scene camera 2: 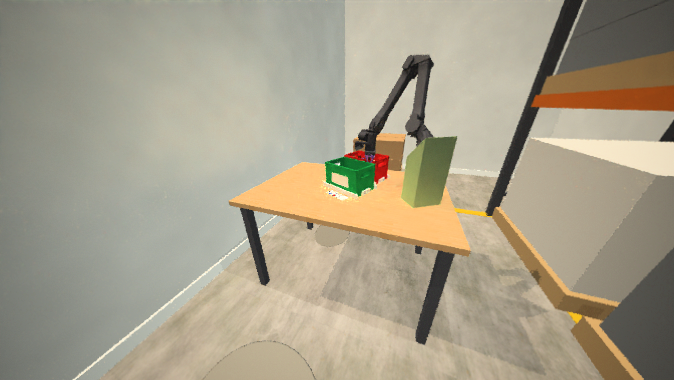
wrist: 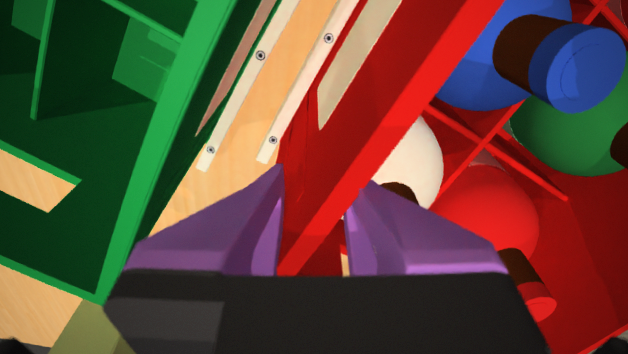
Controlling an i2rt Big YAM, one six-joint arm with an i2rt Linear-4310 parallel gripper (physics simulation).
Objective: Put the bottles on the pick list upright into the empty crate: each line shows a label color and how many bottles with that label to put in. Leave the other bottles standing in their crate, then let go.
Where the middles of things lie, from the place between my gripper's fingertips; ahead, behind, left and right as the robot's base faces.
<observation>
Right now the white bottle (wrist: 414,170) is 2 cm behind my hand, 4 cm to the right of it and 6 cm below it. The rest, counted from my hand: blue bottle (wrist: 568,65) (6 cm ahead, 7 cm to the right, 6 cm below).
</observation>
